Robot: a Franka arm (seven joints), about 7 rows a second.
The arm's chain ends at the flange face. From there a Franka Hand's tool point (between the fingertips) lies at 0.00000 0.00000 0.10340 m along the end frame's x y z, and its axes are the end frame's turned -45 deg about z.
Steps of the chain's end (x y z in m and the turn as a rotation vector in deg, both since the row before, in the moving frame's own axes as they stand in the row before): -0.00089, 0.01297, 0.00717, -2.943, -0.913, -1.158; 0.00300, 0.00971, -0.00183, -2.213, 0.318, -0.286; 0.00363, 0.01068, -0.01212, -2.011, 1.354, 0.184; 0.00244, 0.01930, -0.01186, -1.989, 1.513, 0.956; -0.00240, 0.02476, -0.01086, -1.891, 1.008, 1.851; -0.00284, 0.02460, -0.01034, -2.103, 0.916, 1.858
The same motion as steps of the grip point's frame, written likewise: -0.01469, 0.01118, 0.00702, -1.435, -2.727, -1.158; -0.00715, 0.01222, -0.00191, -1.790, -1.340, -0.286; -0.00583, 0.01441, -0.01221, -2.379, -0.465, 0.184; -0.01257, 0.01983, -0.01196, -2.476, -0.337, 0.956; -0.02039, 0.01949, -0.01093, -2.050, -0.624, 1.851; -0.02098, 0.01921, -0.01042, -2.135, -0.839, 1.858
